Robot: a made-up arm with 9 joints.
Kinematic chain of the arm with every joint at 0, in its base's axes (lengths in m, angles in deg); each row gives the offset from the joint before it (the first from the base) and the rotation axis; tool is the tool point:
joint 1: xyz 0 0 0.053 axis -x
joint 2: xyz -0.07 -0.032 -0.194 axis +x
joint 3: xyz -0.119 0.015 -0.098 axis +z
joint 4: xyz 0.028 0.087 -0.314 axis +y
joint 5: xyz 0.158 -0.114 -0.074 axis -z
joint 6: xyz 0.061 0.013 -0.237 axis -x
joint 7: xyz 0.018 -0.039 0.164 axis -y
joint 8: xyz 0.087 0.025 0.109 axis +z
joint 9: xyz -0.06 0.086 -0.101 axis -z
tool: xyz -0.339 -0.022 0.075
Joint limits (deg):
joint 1: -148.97..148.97
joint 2: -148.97..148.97
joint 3: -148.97..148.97
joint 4: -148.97..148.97
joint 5: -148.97..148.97
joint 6: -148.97..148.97
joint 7: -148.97..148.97
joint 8: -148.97..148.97
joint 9: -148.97..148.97
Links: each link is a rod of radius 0.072 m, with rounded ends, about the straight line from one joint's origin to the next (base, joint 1, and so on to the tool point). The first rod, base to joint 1, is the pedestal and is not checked.
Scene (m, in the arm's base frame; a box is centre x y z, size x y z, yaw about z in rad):
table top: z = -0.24
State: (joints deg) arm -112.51 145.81 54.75 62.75 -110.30 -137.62 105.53 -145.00 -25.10
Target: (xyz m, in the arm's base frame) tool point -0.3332 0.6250 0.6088
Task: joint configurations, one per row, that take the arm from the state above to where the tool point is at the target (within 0.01 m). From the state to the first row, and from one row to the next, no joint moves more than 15 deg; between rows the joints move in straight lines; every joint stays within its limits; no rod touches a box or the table.
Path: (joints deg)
1: -97.63 135.19 57.25 70.93 -109.42 -136.70 106.90 -139.23 -33.27
2: -82.74 124.57 59.75 79.10 -108.55 -135.78 108.27 -133.46 -41.43
3: -67.86 113.95 62.24 87.28 -107.67 -134.85 109.65 -127.69 -49.60
4: -52.97 103.33 64.74 95.45 -106.80 -133.93 111.02 -121.92 -57.77

